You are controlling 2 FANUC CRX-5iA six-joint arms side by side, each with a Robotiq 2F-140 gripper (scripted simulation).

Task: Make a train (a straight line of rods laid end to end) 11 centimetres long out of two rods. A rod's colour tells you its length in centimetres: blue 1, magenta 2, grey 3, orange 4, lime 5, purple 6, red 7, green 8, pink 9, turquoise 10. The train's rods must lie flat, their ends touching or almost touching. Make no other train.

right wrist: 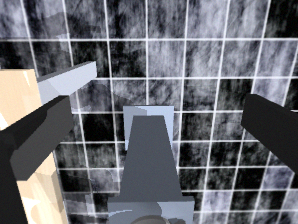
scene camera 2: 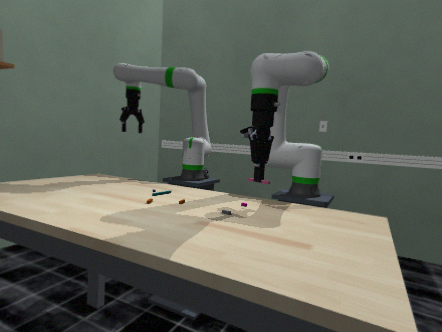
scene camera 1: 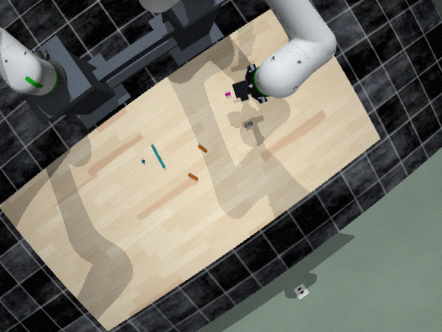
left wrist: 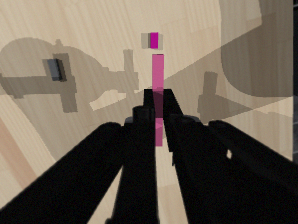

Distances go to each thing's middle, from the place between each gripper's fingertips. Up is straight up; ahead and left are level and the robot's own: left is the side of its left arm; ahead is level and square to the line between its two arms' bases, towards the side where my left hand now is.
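My left gripper is 30 mm above the pink rod [left wrist: 157, 59]. As for my right hand, the pink rod is 170 mm below it, 450 mm ahead of it and 1100 mm to the left of it.
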